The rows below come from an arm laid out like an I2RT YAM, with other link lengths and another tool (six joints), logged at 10 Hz.
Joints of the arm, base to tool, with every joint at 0 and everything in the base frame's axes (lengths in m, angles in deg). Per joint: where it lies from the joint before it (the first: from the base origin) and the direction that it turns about. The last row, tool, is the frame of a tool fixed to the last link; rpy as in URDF.
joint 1: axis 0 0 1 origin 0.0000 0.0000 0.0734
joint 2: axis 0 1 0 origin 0.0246 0.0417 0.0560
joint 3: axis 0 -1 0 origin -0.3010 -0.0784 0.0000
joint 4: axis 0 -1 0 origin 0.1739 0.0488 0.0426
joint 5: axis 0 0 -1 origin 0.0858 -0.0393 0.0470
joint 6: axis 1 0 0 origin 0.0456 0.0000 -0.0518
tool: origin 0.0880 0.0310 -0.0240 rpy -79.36 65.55 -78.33
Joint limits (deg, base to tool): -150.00..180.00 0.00..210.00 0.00..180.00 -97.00..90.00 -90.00..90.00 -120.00..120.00
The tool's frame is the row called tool.
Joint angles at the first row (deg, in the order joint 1, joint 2, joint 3, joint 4, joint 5, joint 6):
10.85 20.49 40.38 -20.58 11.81 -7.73
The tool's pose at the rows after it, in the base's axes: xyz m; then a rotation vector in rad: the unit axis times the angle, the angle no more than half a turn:
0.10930 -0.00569 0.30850 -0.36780 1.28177 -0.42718
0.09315 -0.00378 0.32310 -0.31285 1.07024 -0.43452
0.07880 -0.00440 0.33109 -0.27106 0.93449 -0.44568
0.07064 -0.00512 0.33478 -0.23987 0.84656 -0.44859
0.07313 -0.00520 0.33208 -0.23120 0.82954 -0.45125
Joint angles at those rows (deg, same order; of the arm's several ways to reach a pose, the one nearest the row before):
9.15 14.15 33.56 -9.10 9.87 -7.68
6.48 7.46 27.44 2.68 6.20 -7.68
5.69 2.76 23.81 9.67 5.32 -7.68
5.69 0.14 20.69 15.47 5.30 -7.60
5.59 0.23 18.15 19.16 5.39 -7.55

